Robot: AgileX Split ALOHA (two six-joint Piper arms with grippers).
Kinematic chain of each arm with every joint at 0, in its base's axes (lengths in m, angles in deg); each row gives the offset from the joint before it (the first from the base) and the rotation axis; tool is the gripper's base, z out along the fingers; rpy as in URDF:
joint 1: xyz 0 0 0.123 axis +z
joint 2: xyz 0 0 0 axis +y
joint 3: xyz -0.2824 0 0.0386 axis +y
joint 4: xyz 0.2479 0 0.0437 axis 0.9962 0 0.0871
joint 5: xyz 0 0 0 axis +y
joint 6: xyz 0.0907 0 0.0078 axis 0.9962 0 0.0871
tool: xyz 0 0 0 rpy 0 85 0
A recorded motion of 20 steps. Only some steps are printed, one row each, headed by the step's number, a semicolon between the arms.
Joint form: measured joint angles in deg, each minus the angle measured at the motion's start. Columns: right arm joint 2, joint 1, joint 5, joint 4, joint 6, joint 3; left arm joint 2, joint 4, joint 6, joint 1, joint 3, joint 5.
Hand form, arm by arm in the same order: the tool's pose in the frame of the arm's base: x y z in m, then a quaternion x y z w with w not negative. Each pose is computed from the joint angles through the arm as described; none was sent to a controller.
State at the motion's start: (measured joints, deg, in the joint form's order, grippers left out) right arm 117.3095 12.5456 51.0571 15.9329 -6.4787 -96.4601; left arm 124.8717 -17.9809 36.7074 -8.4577 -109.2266 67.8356
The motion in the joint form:
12: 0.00 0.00 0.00 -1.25 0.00 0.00; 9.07 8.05 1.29 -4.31 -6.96 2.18
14: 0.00 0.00 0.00 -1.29 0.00 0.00; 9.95 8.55 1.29 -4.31 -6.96 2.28
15: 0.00 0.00 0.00 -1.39 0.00 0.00; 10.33 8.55 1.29 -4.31 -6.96 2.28
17: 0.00 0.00 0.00 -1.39 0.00 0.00; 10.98 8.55 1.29 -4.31 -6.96 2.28
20: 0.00 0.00 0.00 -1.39 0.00 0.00; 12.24 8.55 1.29 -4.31 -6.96 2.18
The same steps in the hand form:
12: 0.4327 0.1147 0.2273 -0.10259 0.96809 0.12380 0.19224; 0.4695 -0.1215 0.1765 0.40416 0.90874 -0.06734 0.07943
14: 0.4327 0.1147 0.2272 -0.10275 0.96810 0.12349 0.19227; 0.4703 -0.1210 0.1689 0.40515 0.90923 -0.06497 0.07020
15: 0.4327 0.1145 0.2272 -0.10317 0.96814 0.12272 0.19233; 0.4705 -0.1210 0.1657 0.40499 0.90950 -0.06561 0.06696
17: 0.4327 0.1145 0.2272 -0.10317 0.96814 0.12272 0.19233; 0.4710 -0.1211 0.1602 0.40471 0.90994 -0.06671 0.06142
20: 0.4327 0.1145 0.2272 -0.10317 0.96814 0.12272 0.19233; 0.4718 -0.1213 0.1495 0.40404 0.91071 -0.06862 0.05152

